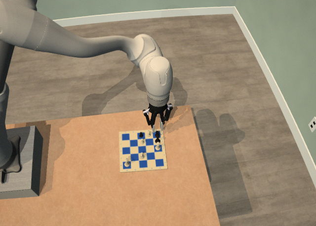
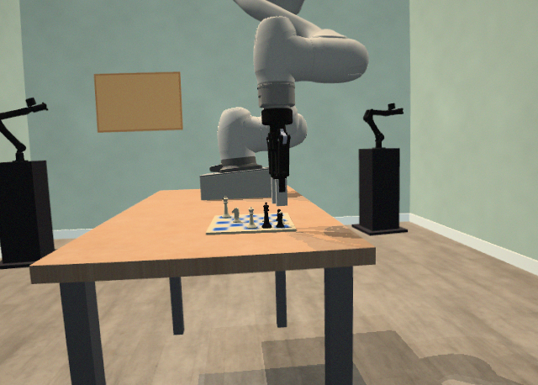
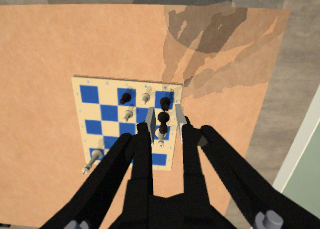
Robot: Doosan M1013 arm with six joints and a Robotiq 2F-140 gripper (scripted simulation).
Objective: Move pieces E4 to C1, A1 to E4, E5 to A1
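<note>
My hand is 17 cm past the tall white piece, 12 cm to the left of it and 6 cm above it. Also, from my hand: chessboard: 9 cm below, 9 cm behind, 6 cm to the right.
</note>
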